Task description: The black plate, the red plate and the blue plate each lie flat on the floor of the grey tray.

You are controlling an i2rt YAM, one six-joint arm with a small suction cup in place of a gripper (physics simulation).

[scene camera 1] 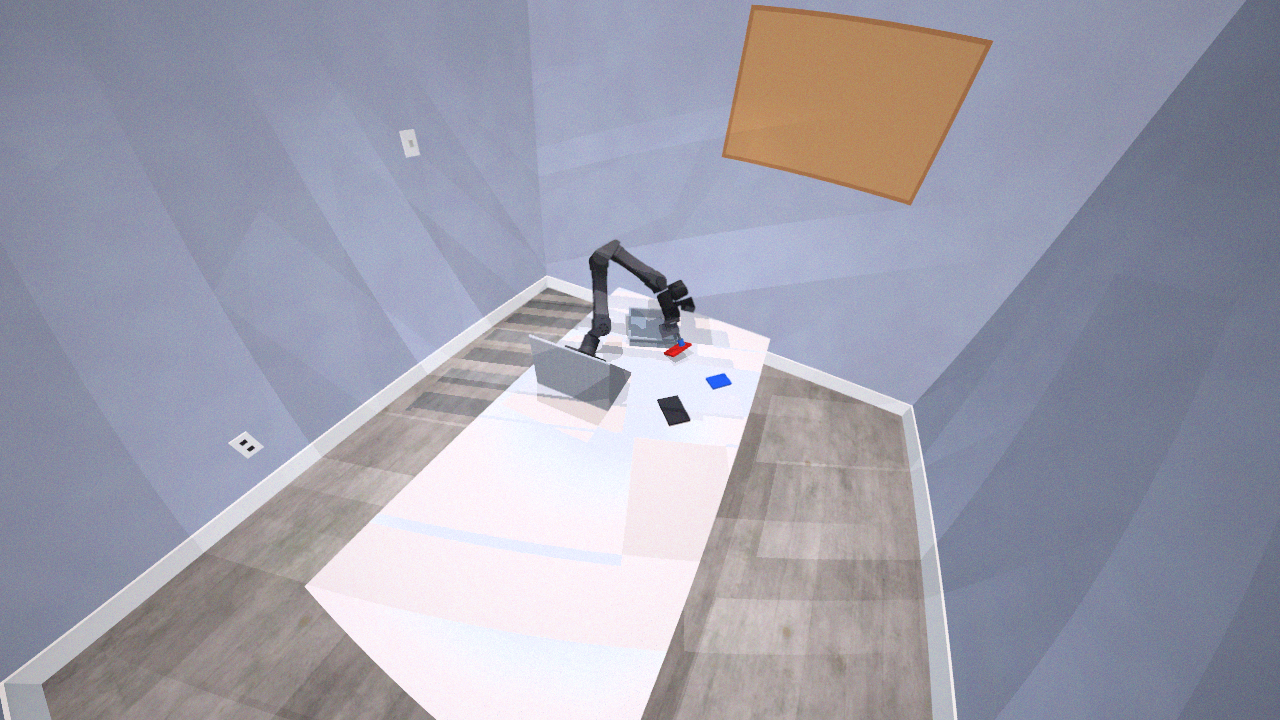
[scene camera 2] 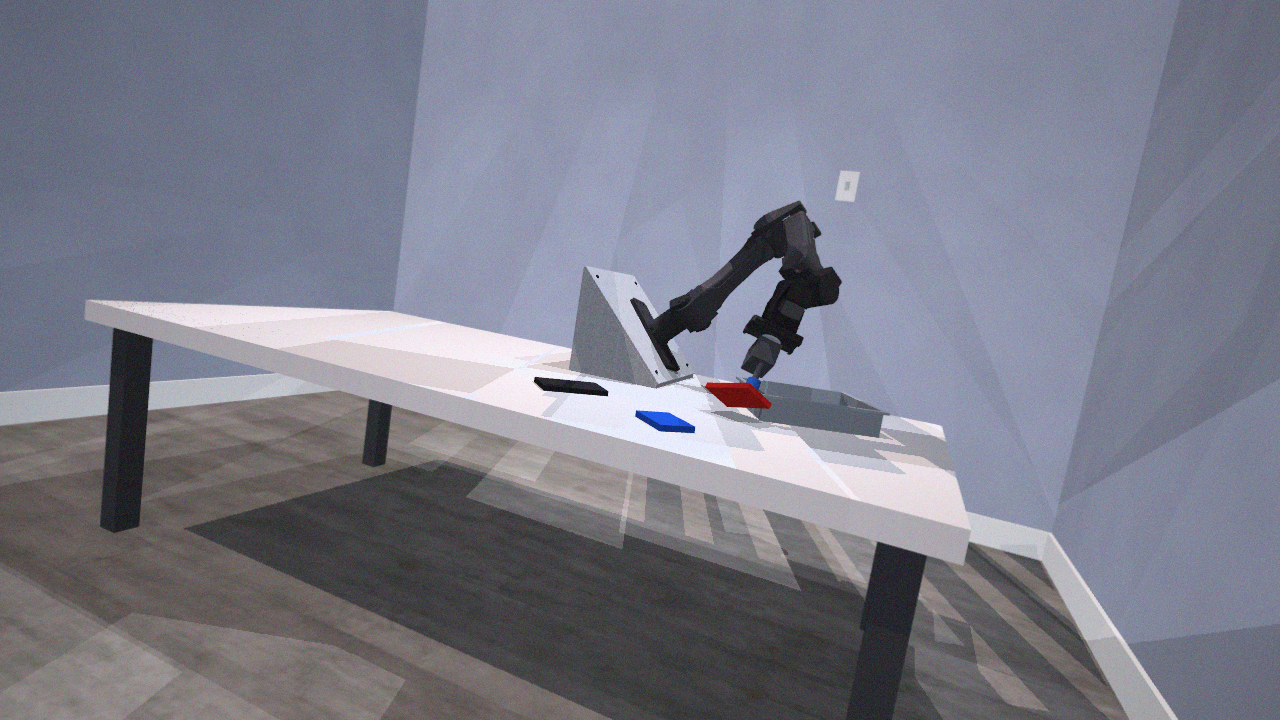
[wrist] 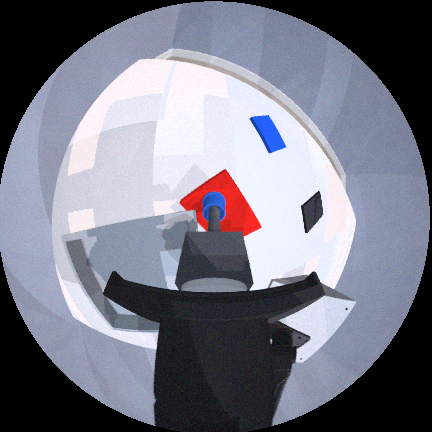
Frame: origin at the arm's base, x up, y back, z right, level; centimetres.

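Where they show: hand at its tool point: (scene camera 1: 682, 347) (scene camera 2: 747, 397) (wrist: 213, 197); arm's base at its link origin: (scene camera 2: 653, 335) (wrist: 282, 333).
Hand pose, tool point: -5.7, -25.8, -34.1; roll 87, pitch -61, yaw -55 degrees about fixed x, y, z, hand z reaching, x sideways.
Things, the pixels of their top centre, and the offset from my tool point, as dx, dy, dz. Level surfaces: height alone.
- grey tray at its top centre: (wrist: 132, 294) (scene camera 2: 807, 393) (scene camera 1: 653, 323) +0.8, +18.6, -6.2
- blue plate at its top centre: (scene camera 2: 665, 418) (wrist: 270, 131) (scene camera 1: 719, 380) -3.2, -20.3, +6.1
- black plate at its top centre: (scene camera 2: 571, 383) (wrist: 314, 210) (scene camera 1: 673, 409) -3.2, -11.7, +30.5
- white table at its surface level: dx -4.2
My suction cup (scene camera 1: 681, 342) (scene camera 2: 753, 382) (wrist: 214, 201) is blue and holds the red plate (scene camera 1: 674, 350) (scene camera 2: 735, 394) (wrist: 240, 210) by its upper face. The red plate is tilted and hangs above the table, beside the near wall of the grey tray (scene camera 2: 819, 418) (wrist: 135, 220); it is outside the tray. In scene camera 1 the arm partly hides the tray (scene camera 1: 646, 342). The blue plate (scene camera 1: 718, 381) (scene camera 2: 665, 421) (wrist: 269, 134) lies flat on the table. The black plate (scene camera 1: 673, 410) (scene camera 2: 570, 386) (wrist: 312, 212) lies flat on the table, nearer the arm's mount.
The grey wedge-shaped mount (scene camera 1: 577, 376) (scene camera 2: 608, 335) (wrist: 320, 315) carries the arm's base and stands on the white table (scene camera 1: 537, 501) (scene camera 2: 429, 344). The tray stands toward one end of the table, with its walls upright. The blue plate lies near one long table edge.
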